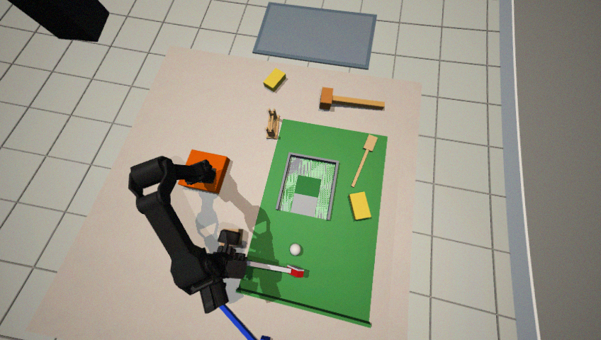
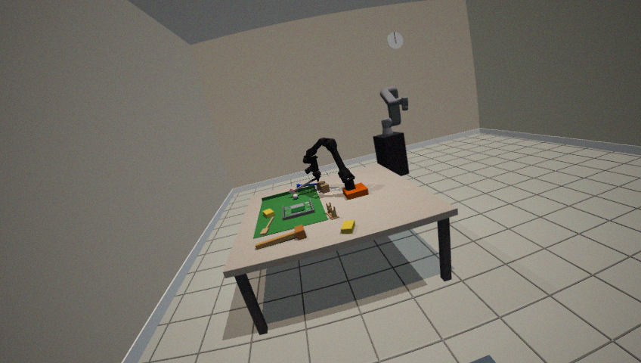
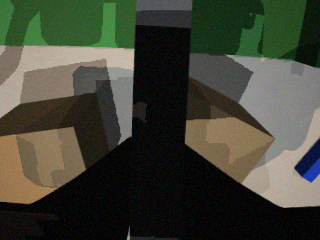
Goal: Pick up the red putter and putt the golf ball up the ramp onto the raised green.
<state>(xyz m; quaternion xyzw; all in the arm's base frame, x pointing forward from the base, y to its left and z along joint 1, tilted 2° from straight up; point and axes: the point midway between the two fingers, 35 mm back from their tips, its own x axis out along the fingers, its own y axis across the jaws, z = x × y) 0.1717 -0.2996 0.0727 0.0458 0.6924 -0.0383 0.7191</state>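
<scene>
Now: gripper tip 12 cm short of the red putter and 1 cm to the left of it. The rest, counted from my gripper tip: white golf ball 22 cm ahead, 6 cm below, 4 cm to the left; green mat 30 cm ahead, 21 cm to the left, 8 cm below; blue rod 21 cm to the right, 7 cm below, 4 cm ahead.
</scene>
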